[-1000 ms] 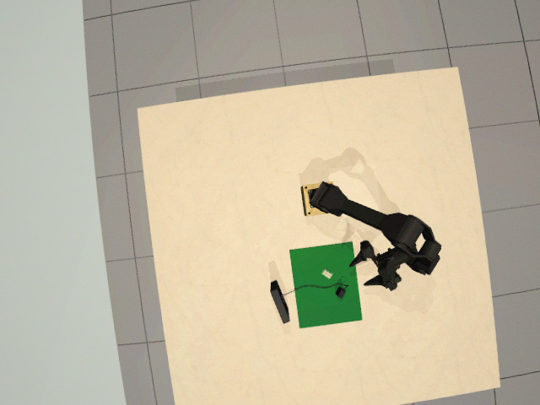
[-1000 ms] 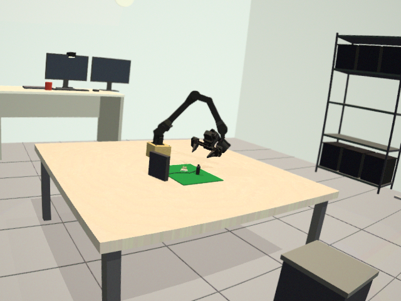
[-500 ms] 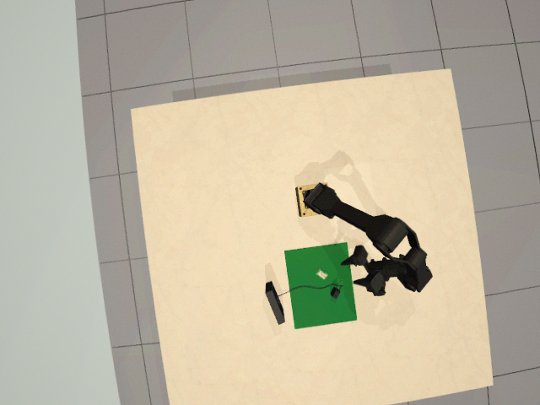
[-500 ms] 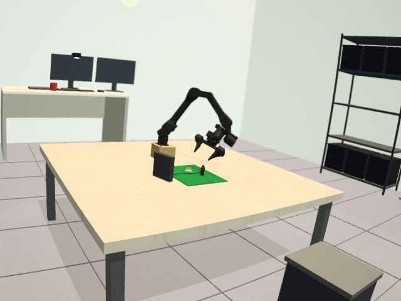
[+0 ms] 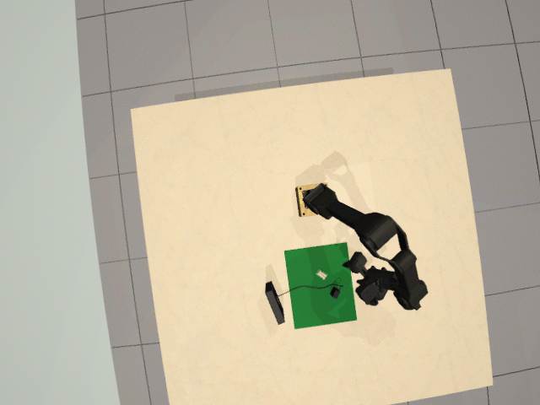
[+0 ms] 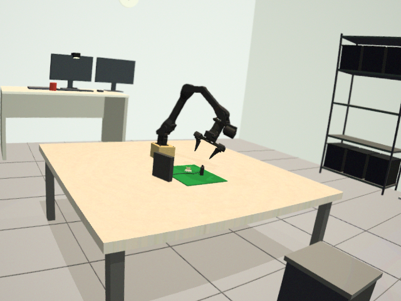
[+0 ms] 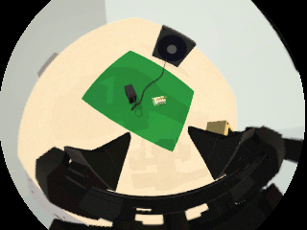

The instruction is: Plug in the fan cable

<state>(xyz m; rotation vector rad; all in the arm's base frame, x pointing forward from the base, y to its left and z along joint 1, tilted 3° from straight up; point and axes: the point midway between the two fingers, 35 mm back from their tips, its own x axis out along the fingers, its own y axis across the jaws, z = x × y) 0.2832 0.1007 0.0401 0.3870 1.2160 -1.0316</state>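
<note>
Right now my gripper tip is 8 cm short of the dark plug, 6 cm above it and 5 cm to the left of it. From my gripper tip the other things lie so: green board (10 cm to the right, 10 cm below, 5 cm ahead); black fan (27 cm to the right, 6 cm ahead, 2 cm below); four-pin header (9 cm to the right, 8 cm below, 1 cm ahead).
</note>
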